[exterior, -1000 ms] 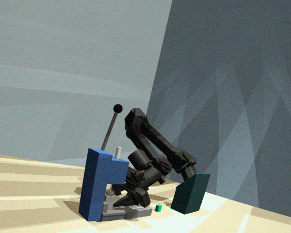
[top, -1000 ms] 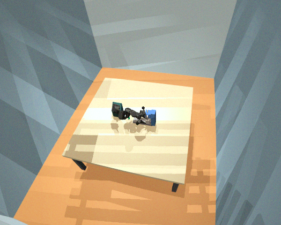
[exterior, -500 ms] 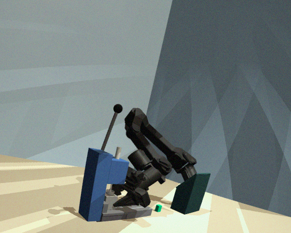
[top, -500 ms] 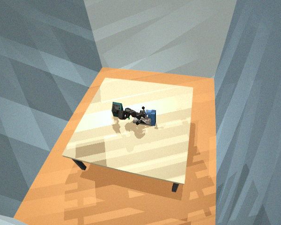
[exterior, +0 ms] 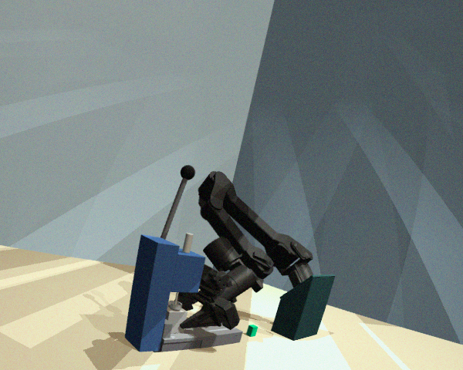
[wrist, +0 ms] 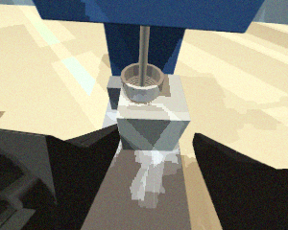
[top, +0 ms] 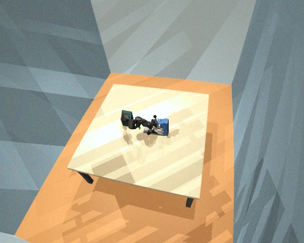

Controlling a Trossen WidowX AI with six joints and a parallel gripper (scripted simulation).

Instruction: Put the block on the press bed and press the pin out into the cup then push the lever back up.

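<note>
My gripper tip is 10 mm short of the thin punch rod, 20 mm to the right of it and 100 mm below it. From my gripper tip the other things lie so: small grey piece: 20 mm ahead, 210 mm to the left, 40 mm below; small green cube: 230 mm behind, 10 mm to the left, 30 mm below; grey lever: 10 mm ahead, 50 mm to the right, 220 mm above.
</note>
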